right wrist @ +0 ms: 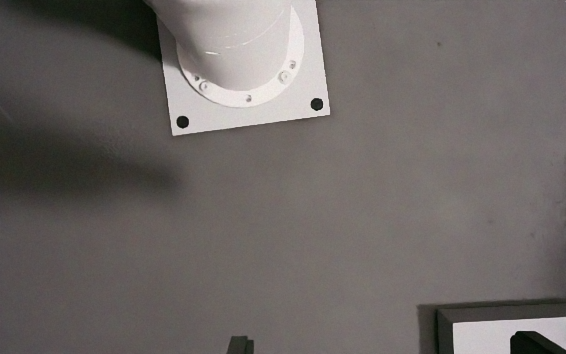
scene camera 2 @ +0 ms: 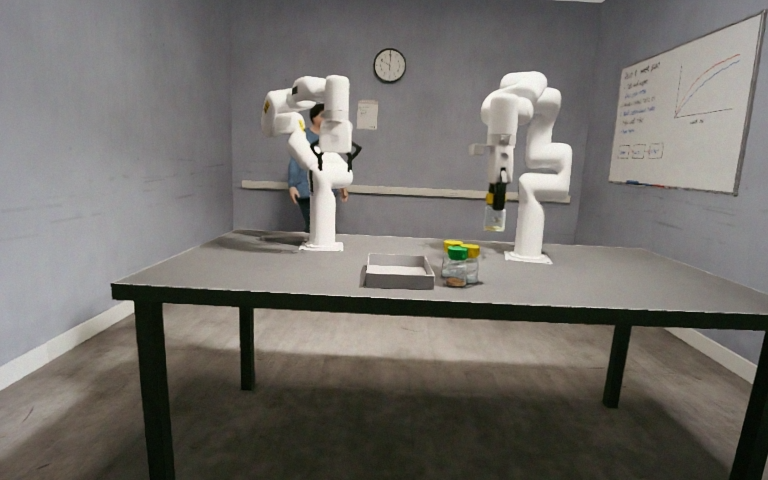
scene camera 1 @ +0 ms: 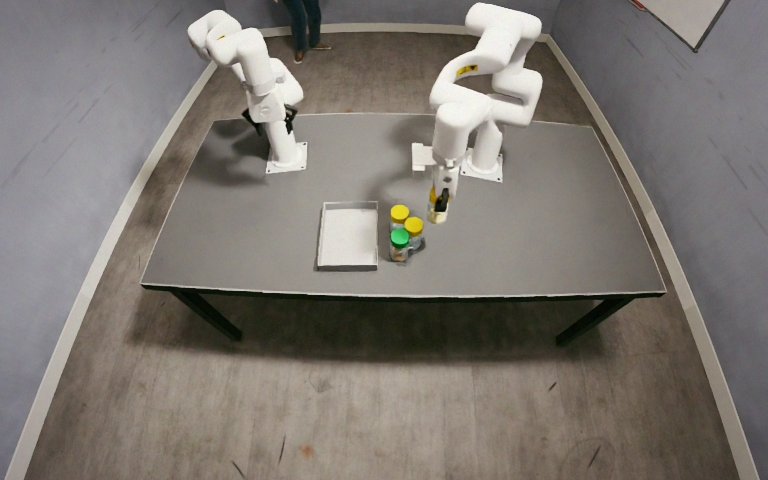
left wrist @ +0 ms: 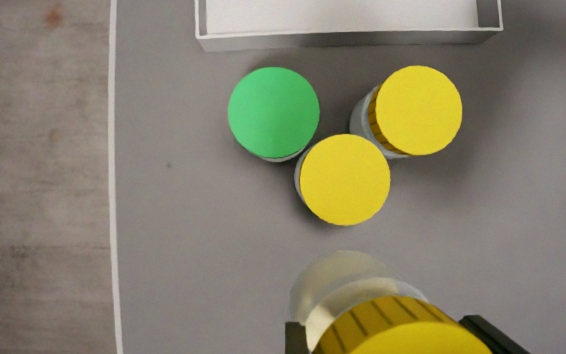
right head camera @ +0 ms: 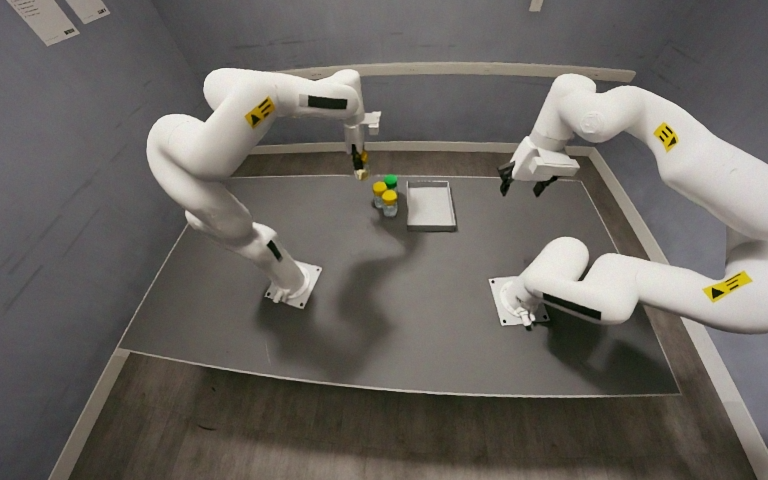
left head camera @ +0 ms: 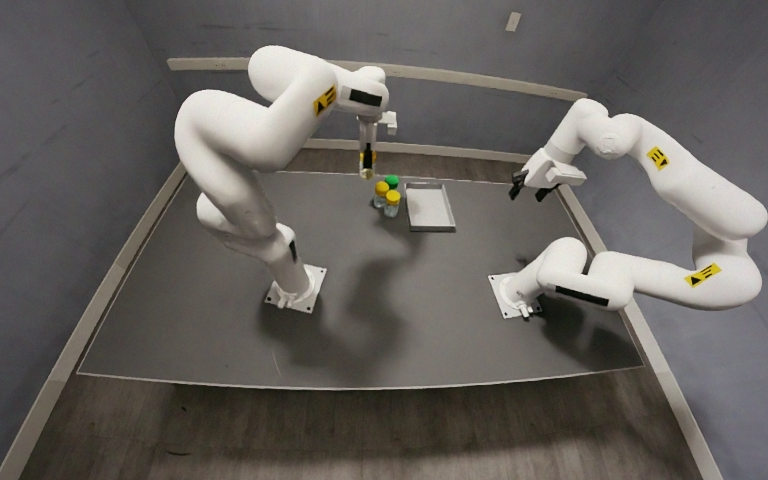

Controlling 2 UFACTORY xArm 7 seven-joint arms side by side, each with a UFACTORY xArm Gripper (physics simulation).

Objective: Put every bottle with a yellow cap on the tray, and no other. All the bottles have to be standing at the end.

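Places are measured from the left arm's base along level axes (x ahead, y left, z up), in centimetres.
Pixels of known places: left gripper, fingertip midpoint: (scene camera 2: 495, 208) (scene camera 1: 438, 202) (right head camera: 360, 163) (left head camera: 367, 162); right gripper, fingertip midpoint: (scene camera 2: 334, 172) (scene camera 1: 275, 132) (right head camera: 519, 193) (left head camera: 524, 197); left arm's base, origin of the base link: (scene camera 2: 526, 257) (scene camera 1: 482, 163) (right head camera: 293, 282) (left head camera: 296, 285); right arm's base, origin of the base link: (right wrist: 241, 46) (scene camera 2: 322, 246) (scene camera 1: 287, 157) (right head camera: 518, 299) (left head camera: 514, 293).
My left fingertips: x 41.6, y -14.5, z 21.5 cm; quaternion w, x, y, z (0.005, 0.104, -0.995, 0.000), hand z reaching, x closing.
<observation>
For each thing: its middle in the pictures, then the offset to it from my left fingertips. Level surfaces: height alone.
- yellow-capped bottle, body centre: (left wrist: 368, 343) (scene camera 1: 438, 205) (scene camera 2: 494, 212) (left head camera: 367, 165) (right head camera: 361, 166) dx +0.2, dy +0.0, dz -1.2 cm
- green-capped bottle, body centre: (left wrist: 275, 121) (scene camera 2: 456, 266) (scene camera 1: 399, 245) (right head camera: 391, 188) (left head camera: 390, 189) dx +5.9, dy -9.1, dz -16.3 cm
- grey tray, body centre: (scene camera 2: 398, 270) (scene camera 1: 349, 235) (right head camera: 429, 204) (left head camera: 427, 206) dx +3.6, dy -25.9, dz -19.5 cm
- grey table, its level: dz -21.5 cm
My left gripper (scene camera 2: 496, 196) is shut on a yellow-capped bottle (scene camera 2: 494, 219) (left wrist: 400, 320) (scene camera 1: 437, 215) and holds it upright in the air, above the table. Two other yellow-capped bottles (left wrist: 345, 180) (left wrist: 419, 111) stand close together on the table, with a green-capped bottle (left wrist: 273, 113) (scene camera 1: 399, 251) (scene camera 2: 456, 266) beside them. The grey tray (scene camera 1: 347, 267) (scene camera 2: 399, 281) (left head camera: 432, 229) stands next to this group, with no bottle in it. My right gripper (left head camera: 527, 194) (right head camera: 523, 189) (scene camera 2: 335, 164) is open and empty, high above the table, away from the bottles.
The grey table (scene camera 1: 509, 249) carries both arm bases. The right arm's base plate (right wrist: 245, 117) shows in the right wrist view. A person (scene camera 2: 299, 172) stands behind the table in scene camera 2. The left arm's shadow falls across the table near the bottles.
</observation>
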